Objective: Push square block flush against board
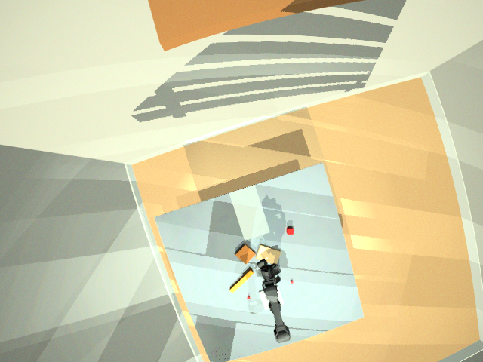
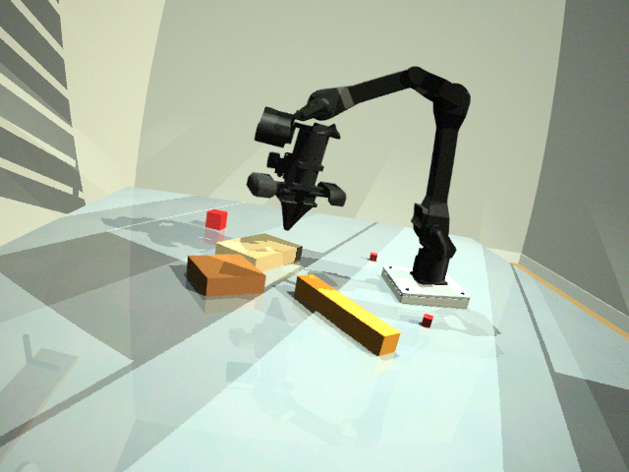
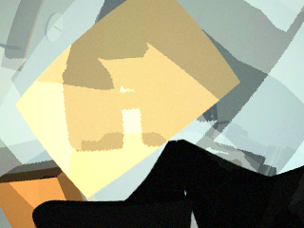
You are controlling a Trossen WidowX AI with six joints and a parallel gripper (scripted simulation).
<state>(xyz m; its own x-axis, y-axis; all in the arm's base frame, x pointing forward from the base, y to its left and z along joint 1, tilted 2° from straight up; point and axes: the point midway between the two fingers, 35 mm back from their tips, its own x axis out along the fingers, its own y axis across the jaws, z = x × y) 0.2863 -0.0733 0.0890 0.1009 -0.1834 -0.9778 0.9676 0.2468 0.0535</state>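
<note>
The orange square block is 12 cm to the left of my gripper tip, 11 cm ahead of it and 6 cm below it. From my gripper tip the other things lie so: flat pale block 6 cm below, 4 cm ahead, 2 cm to the right; red cube 23 cm to the right, 14 cm ahead, 5 cm below; long orange board 23 cm to the left, 6 cm below, 6 cm behind.
</note>
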